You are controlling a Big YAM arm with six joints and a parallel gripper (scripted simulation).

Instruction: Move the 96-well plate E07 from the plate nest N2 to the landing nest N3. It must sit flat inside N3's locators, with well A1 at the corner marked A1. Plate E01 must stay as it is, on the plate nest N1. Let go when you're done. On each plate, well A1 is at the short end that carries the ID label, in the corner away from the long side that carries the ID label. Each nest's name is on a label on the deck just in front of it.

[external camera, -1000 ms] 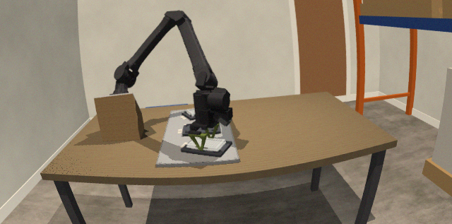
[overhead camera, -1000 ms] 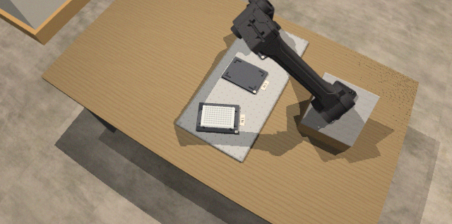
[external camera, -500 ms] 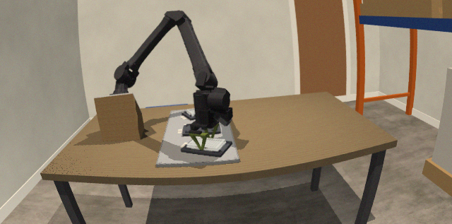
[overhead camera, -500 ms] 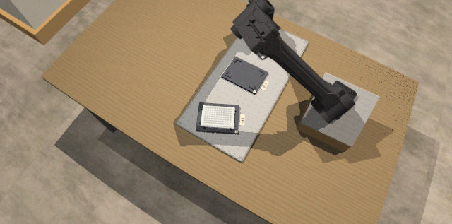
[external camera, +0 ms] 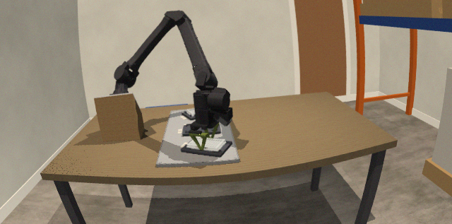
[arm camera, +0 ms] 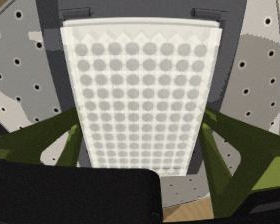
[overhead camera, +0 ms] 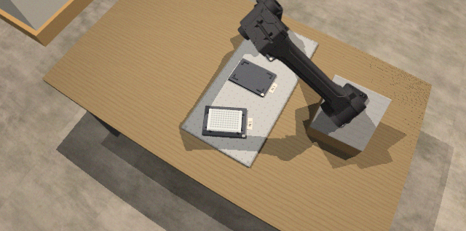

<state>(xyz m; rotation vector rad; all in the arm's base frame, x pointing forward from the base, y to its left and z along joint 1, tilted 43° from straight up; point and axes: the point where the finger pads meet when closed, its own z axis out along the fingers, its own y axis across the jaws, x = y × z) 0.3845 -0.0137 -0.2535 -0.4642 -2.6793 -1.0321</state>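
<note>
My hand is 10 mm above the dark plate nest N2. Also, from my hand: dark landing nest N3 (200 mm to the left, 30 mm behind, 10 mm below); N2 label (90 mm behind, 40 mm to the left, 20 mm below).
</note>
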